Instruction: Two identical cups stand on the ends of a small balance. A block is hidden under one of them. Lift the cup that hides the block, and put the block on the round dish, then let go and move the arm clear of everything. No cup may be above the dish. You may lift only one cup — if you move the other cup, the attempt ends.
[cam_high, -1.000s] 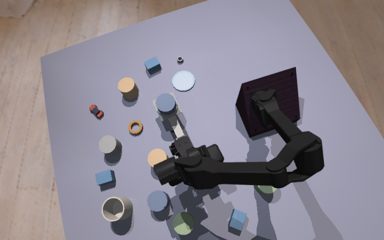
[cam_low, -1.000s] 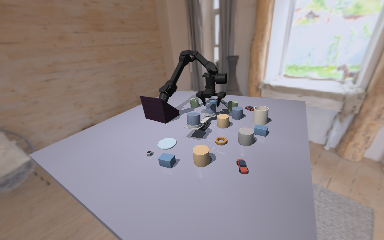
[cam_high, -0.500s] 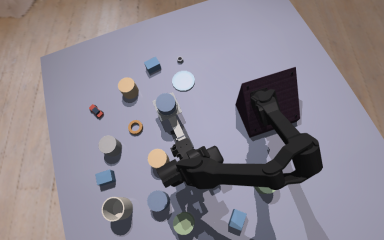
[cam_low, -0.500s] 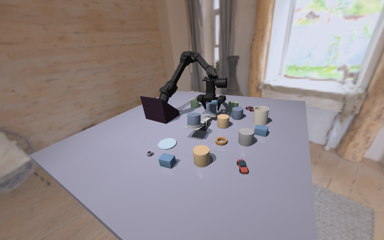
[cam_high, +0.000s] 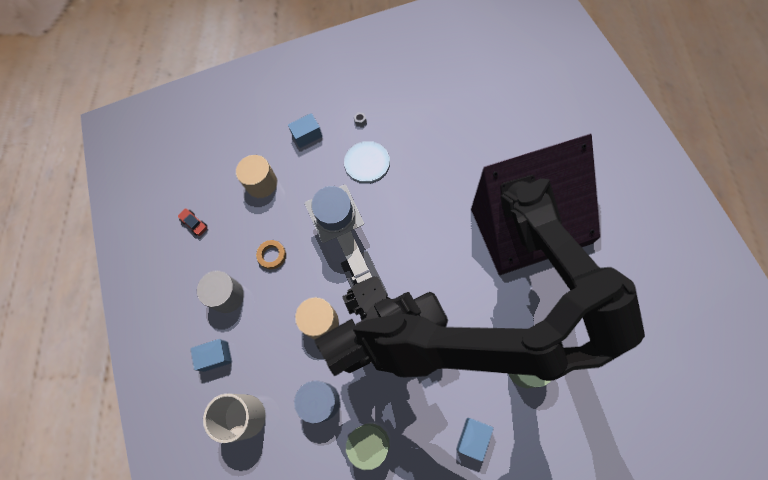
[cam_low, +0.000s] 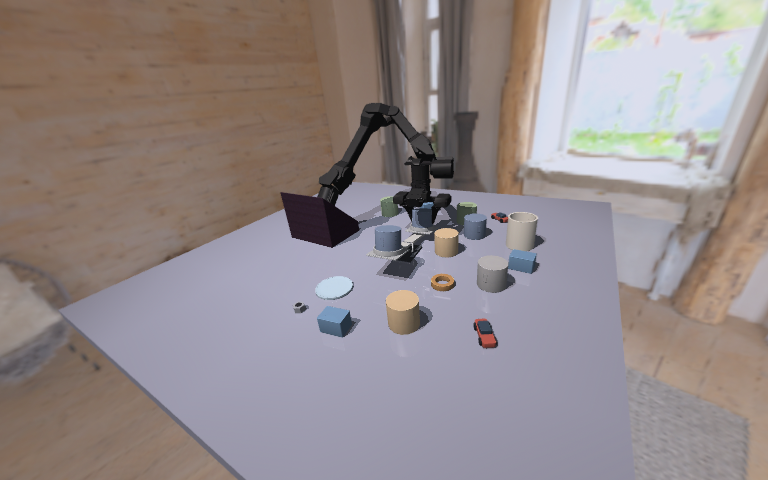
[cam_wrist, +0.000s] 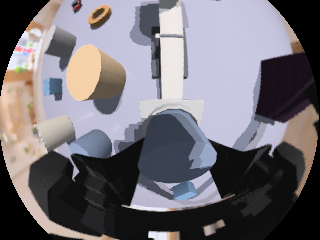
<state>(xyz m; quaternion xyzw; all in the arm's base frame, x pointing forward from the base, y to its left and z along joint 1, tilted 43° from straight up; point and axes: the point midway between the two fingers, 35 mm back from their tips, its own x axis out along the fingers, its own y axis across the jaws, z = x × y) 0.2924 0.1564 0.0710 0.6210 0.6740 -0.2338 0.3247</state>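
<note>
Right now my gripper tip is 14 cm to the left of the beam, 2 cm short of it and 1 cm above it. The rest, counted from my gripper tip: block: 1 cm below; then beige cup: 31 cm ahead, 5 cm to the left; then balance: 14 cm to the right, 2 cm below, 2 cm ahead.
</note>
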